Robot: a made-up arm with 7 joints.
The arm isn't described. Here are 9 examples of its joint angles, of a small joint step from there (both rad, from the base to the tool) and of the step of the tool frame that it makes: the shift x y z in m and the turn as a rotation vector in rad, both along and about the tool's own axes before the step.
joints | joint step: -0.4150 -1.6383 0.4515 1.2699 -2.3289 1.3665 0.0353 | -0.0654 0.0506 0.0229 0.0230 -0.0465 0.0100 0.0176
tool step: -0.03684 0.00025 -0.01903 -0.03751 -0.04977 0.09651
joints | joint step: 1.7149 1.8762 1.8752 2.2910 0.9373 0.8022 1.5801 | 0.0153 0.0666 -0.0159 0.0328 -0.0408 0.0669 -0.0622
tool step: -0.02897 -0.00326 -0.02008 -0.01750 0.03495 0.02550
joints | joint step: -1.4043 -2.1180 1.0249 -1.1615 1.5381 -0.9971 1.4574 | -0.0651 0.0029 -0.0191 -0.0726 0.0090 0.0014 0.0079
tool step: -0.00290 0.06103 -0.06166 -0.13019 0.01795 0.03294
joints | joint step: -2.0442 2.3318 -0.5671 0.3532 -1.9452 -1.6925 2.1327 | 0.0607 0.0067 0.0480 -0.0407 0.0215 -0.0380 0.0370
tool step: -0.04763 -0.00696 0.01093 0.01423 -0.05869 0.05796
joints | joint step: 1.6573 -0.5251 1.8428 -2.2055 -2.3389 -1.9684 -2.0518 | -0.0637 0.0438 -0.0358 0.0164 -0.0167 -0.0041 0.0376
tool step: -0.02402 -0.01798 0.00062 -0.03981 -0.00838 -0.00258
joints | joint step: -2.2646 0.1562 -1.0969 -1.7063 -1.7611 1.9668 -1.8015 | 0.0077 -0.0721 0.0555 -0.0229 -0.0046 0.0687 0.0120
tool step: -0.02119 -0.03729 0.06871 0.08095 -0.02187 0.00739
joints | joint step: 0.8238 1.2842 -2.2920 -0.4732 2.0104 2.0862 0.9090 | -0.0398 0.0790 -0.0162 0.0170 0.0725 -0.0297 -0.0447
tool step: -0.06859 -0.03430 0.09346 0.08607 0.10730 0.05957
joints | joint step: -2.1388 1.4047 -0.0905 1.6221 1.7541 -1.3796 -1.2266 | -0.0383 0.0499 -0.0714 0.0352 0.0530 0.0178 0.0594
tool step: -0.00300 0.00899 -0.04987 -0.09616 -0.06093 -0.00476
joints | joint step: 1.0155 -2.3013 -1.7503 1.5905 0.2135 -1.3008 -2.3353 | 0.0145 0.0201 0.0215 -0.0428 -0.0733 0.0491 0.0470
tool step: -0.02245 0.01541 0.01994 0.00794 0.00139 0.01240
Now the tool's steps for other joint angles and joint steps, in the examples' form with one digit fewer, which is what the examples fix.
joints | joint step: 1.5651 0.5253 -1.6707 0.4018 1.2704 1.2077 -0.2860 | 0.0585 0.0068 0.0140 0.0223 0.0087 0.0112 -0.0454
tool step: 0.0369 -0.0031 -0.0362 -0.0477 0.0347 -0.0536
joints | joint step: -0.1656 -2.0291 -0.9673 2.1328 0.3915 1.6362 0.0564 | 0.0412 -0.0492 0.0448 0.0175 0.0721 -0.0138 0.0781
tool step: -0.0278 -0.0020 0.0498 0.0469 0.0556 0.0378
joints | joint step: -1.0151 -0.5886 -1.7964 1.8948 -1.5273 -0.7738 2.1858 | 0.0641 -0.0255 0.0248 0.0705 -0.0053 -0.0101 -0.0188
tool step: -0.0262 0.0060 0.0318 0.0075 0.0605 0.0336
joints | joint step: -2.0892 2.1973 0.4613 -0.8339 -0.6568 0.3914 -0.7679 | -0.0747 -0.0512 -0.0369 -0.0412 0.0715 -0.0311 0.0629
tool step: 0.0644 -0.0397 0.1256 0.1808 -0.0339 -0.0851
